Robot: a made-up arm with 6 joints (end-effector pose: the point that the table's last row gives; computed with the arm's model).
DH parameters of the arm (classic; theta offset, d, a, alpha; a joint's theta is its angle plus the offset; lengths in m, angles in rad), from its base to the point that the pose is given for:
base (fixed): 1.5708 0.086 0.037 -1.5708
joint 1: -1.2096 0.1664 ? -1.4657
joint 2: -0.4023 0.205 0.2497 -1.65
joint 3: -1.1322 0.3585 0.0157 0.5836
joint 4: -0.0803 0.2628 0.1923 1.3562
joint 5: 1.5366 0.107 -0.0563 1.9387
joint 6: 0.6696 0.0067 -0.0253 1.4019
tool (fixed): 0.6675 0.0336 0 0
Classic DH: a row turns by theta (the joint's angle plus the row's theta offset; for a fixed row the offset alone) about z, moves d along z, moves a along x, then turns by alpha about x.
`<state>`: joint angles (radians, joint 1 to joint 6).
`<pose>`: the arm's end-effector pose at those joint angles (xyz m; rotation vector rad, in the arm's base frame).
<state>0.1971 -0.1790 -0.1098 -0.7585 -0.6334 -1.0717</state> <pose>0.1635 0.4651 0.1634 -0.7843 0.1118 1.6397</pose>
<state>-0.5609 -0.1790 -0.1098 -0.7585 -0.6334 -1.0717</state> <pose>0.1635 0.2947 0.4365 -0.1988 -0.4866 1.5142</pose>
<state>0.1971 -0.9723 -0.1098 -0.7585 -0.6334 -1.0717</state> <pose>-0.1299 0.5340 0.3321 -1.3114 -0.6259 1.6608</pose>
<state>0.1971 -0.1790 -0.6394 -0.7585 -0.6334 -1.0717</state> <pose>0.1834 0.3400 0.2081 -1.1840 0.4525 1.3304</pose>
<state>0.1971 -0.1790 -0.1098 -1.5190 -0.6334 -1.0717</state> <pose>0.1907 0.3577 0.2225 -1.4793 0.6159 1.5952</pose>
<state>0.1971 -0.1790 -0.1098 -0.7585 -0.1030 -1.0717</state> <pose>0.1399 0.4794 0.1235 -0.9233 -0.2252 1.1931</pose>
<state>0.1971 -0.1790 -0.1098 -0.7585 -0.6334 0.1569</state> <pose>0.1893 0.5048 0.1549 -0.8949 1.4235 1.1259</pose>
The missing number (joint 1, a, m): 0.0301
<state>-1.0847 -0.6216 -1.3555 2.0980 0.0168 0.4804</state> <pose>-0.0680 -0.3123 0.7725 1.6321 -1.2210 1.2545</pose>
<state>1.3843 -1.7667 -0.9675 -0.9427 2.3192 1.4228</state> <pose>-0.3797 0.4926 0.0009 -0.3139 -0.9609 1.4235</pose>
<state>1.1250 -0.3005 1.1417 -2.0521 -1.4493 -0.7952</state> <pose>0.1346 0.5782 -0.2561 1.4435 -1.7010 -1.7582</pose>
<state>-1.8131 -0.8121 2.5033 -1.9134 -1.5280 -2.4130</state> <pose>-0.3777 -0.6244 0.4907 0.4861 1.8941 0.2577</pose>
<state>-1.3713 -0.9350 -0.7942 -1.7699 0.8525 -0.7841</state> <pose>-0.0761 -0.3498 0.2658 -0.9842 -0.3494 -0.7388</pose>
